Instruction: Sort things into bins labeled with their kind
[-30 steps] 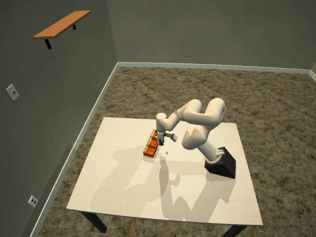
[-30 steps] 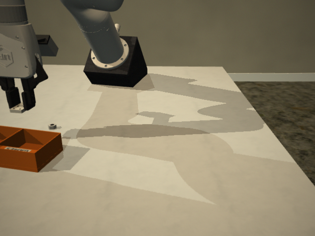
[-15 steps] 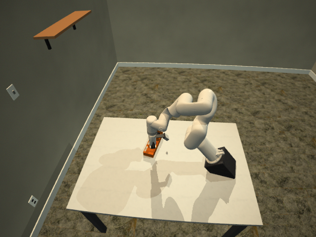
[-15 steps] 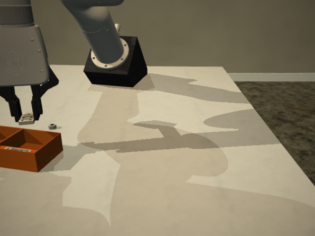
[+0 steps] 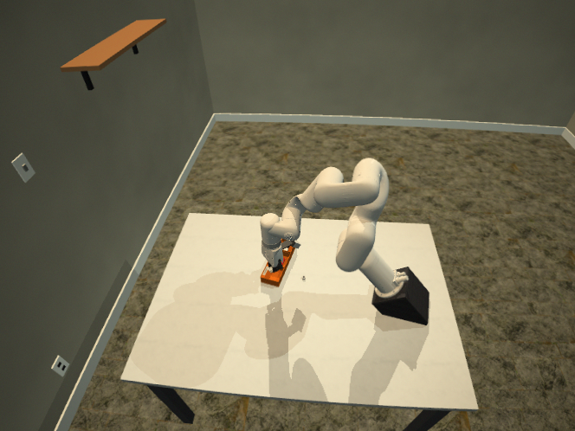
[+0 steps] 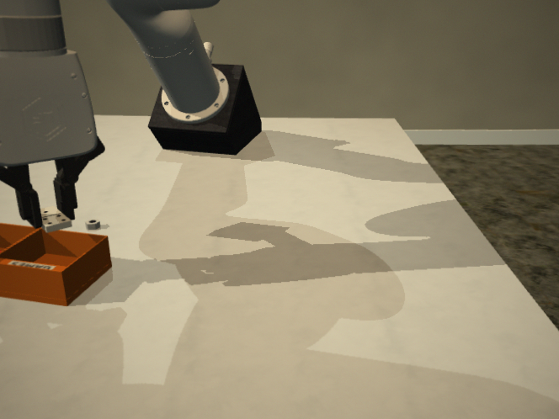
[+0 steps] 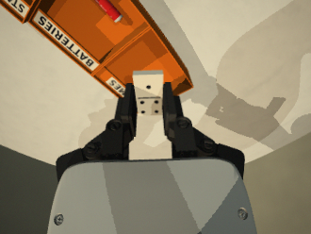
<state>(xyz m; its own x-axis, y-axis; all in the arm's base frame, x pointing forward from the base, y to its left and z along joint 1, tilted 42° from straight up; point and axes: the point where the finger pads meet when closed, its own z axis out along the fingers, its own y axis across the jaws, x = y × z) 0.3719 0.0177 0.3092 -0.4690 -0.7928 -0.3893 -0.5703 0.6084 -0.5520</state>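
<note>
Right now my hand is 2 cm above the white domino. From my hand the other things lie so: black thing 16 cm to the right, 6 cm below, 1 cm behind; grey nut 13 cm behind, 8 cm below, 3 cm to the right; red battery 8 cm to the right, 8 cm below, 1 cm behind.
</note>
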